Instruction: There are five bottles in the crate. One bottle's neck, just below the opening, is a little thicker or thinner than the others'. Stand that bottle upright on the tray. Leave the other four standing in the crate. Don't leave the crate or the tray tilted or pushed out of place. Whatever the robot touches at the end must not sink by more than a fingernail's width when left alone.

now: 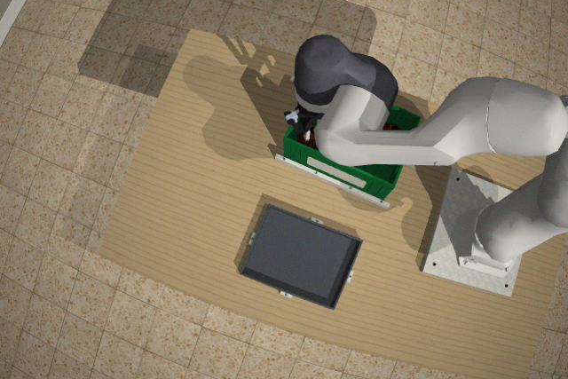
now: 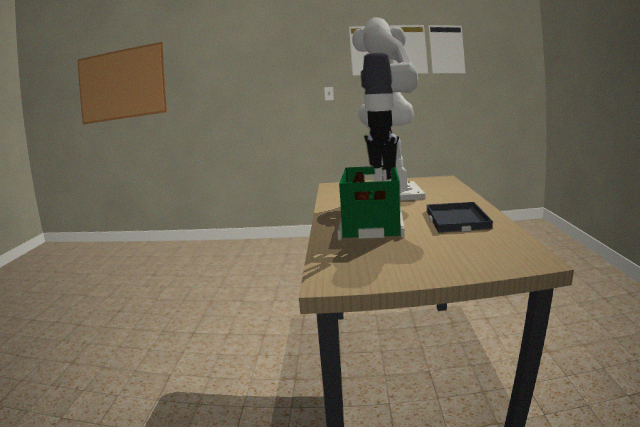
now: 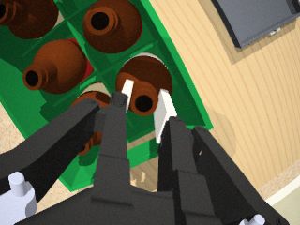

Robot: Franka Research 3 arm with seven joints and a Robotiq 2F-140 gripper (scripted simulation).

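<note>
Right now the glass bottle is 90 mm below my hand and 90 mm behind it. From my hand the other things lie so: green crate 90 mm below, 80 mm behind, 50 mm to the right; then dark grey tray 250 mm to the left, 160 mm below, 120 mm behind.
</note>
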